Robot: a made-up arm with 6 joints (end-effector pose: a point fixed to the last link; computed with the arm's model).
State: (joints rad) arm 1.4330 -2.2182 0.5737 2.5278 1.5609 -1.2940
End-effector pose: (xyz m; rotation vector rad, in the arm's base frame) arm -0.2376 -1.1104 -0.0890 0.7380 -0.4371 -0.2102
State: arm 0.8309 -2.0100 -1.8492 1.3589 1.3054 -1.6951
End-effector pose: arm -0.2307 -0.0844 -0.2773 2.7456 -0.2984 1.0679
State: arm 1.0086 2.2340 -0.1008 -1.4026 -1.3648 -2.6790
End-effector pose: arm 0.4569 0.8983 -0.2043 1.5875 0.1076 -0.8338
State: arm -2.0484 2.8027 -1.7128 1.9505 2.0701 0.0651
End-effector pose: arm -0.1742 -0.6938 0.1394 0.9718 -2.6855 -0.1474
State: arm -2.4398 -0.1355 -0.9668 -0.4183 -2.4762 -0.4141
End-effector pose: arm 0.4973 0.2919 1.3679 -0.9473 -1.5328 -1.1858
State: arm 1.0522 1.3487 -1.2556 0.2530 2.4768 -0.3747
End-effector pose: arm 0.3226 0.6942 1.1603 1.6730 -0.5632 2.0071
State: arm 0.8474 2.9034 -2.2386 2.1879 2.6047 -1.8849
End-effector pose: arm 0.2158 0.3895 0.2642 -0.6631 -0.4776 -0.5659
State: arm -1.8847 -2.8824 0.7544 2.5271 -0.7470 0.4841
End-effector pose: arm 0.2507 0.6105 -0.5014 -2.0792 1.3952 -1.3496
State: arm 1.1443 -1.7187 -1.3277 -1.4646 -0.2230 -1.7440
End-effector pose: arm -0.3656 -0.6511 -0.2519 -0.3797 -1.0727 -1.2452
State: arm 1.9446 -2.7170 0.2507 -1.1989 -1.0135 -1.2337
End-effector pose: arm 0.1340 -0.6194 -0.6160 -1.2241 -0.9404 -0.8944
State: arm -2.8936 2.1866 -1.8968 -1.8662 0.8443 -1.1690
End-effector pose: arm -0.6810 -0.2022 0.7018 -0.1451 1.4048 -1.4901
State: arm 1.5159 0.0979 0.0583 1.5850 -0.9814 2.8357
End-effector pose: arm 0.0186 0.0691 1.7393 -0.2188 -2.3825 1.8185
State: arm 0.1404 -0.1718 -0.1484 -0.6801 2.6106 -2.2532
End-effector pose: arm -0.2313 -0.0326 1.6646 0.5110 -0.1241 2.1394
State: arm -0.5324 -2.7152 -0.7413 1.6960 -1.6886 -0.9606
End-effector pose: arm -0.0525 0.0429 -0.6444 -1.3562 -0.7146 0.0474
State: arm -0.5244 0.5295 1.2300 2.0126 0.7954 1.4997
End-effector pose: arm 0.8844 -0.4003 1.0391 -0.9934 0.5505 2.6363
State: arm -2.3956 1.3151 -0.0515 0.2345 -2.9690 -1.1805
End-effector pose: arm -0.7504 -0.8342 0.8099 1.5888 -1.8393 -0.8899
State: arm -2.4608 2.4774 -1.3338 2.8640 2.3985 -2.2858
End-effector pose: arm -0.6119 -0.6202 0.2697 -0.7632 -0.6586 2.9083
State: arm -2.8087 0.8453 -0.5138 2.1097 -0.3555 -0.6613
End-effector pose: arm -0.6158 -0.2741 1.5390 2.1613 1.1490 -1.0558
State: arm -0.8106 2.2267 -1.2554 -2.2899 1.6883 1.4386
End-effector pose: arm 0.6835 -0.7493 0.4436 -2.6862 -0.8451 0.1049
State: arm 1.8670 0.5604 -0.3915 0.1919 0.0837 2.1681
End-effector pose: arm -0.1896 0.3658 1.6993 -2.5214 -0.6154 1.6855
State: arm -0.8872 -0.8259 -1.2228 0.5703 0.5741 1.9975
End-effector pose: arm -0.5827 0.8892 0.6495 -1.5260 0.8779 -1.5920
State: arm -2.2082 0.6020 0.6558 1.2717 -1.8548 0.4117
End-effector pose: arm -0.4641 -0.7136 1.2678 1.9152 -0.0150 -0.9254
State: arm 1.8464 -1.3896 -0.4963 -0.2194 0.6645 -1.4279
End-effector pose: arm 0.3126 -1.2777 0.4142 0.5906 2.7062 0.4679
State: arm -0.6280 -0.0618 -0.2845 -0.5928 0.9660 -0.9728
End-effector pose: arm -0.1565 0.1518 1.7624 -1.6747 -1.0263 1.1930
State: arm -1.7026 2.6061 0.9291 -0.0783 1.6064 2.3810
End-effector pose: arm 0.0911 -0.1027 -0.6053 -0.9990 1.4929 -1.6158
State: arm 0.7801 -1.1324 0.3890 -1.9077 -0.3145 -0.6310
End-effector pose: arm -0.7873 -0.7042 1.2061 -2.7038 -1.2017 0.7669
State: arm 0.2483 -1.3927 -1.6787 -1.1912 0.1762 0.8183
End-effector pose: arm -0.7125 -0.1487 -0.0376 0.9775 -0.4169 0.9143
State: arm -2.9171 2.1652 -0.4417 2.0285 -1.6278 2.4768
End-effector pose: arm -1.0493 -0.2677 0.0550 0.2315 -0.2178 -1.9065
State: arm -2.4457 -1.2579 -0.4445 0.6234 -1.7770 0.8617
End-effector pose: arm 0.9602 0.7013 0.5420 -1.7413 -0.5290 -1.7920
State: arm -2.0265 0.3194 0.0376 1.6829 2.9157 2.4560
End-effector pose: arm -0.0108 -0.3517 1.6258 -0.4313 -1.1062 -2.3551
